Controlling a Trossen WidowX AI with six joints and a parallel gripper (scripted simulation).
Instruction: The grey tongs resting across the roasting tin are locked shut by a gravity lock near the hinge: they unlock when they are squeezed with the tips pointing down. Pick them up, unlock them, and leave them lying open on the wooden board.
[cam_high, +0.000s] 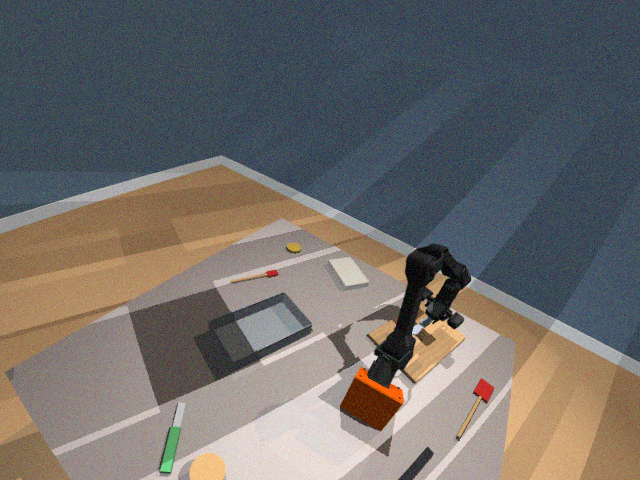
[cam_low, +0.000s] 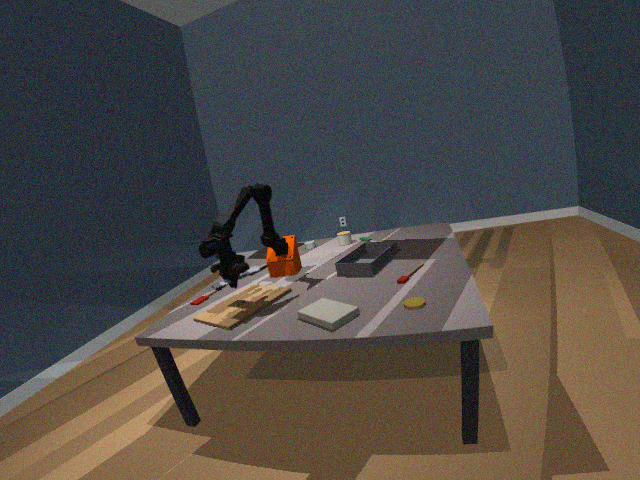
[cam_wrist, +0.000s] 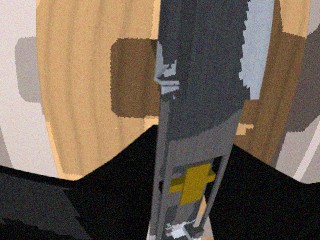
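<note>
Now: gripper tip 1 cm short of the wooden board, 1 cm to the right of it and 8 cm above it. Also, from my gripper tip: green-handled tool (52 cm ahead, 74 cm to the left, 8 cm below); then roasting tin (53 cm ahead, 34 cm to the left, 6 cm below); then yellow lock piece (4 cm above).
</note>
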